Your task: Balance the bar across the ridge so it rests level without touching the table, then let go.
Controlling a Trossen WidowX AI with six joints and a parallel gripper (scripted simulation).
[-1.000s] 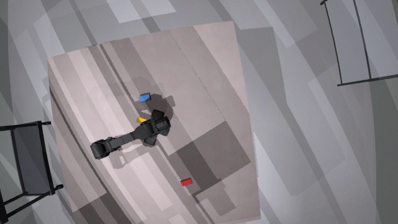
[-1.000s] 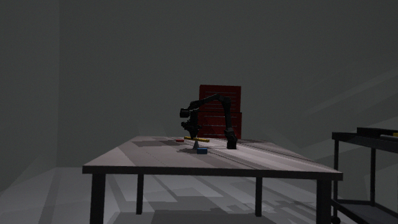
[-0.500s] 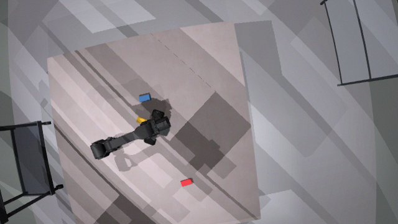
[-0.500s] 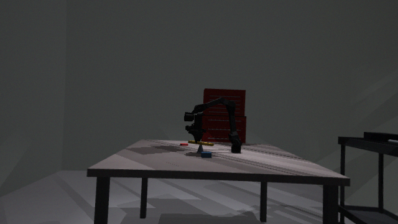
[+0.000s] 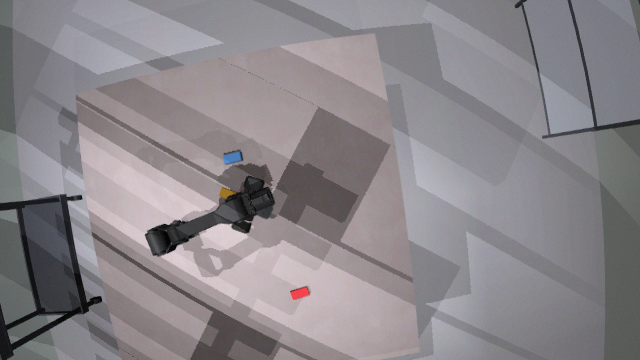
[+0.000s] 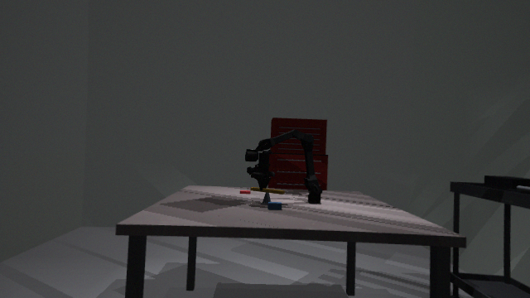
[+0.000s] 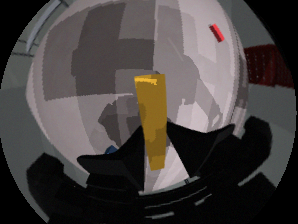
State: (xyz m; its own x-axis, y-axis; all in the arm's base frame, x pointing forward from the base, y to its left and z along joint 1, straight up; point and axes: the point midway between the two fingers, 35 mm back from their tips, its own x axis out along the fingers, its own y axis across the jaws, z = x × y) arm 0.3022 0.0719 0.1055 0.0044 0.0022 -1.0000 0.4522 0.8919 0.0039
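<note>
My gripper tip is 30 mm past the yellow bar and 10 mm to the right of it. From my gripper tip the other things lie so: red block: 370 mm to the right, 110 mm ahead, 60 mm below; blue block: 170 mm to the left, 60 mm behind, 50 mm below.
</note>
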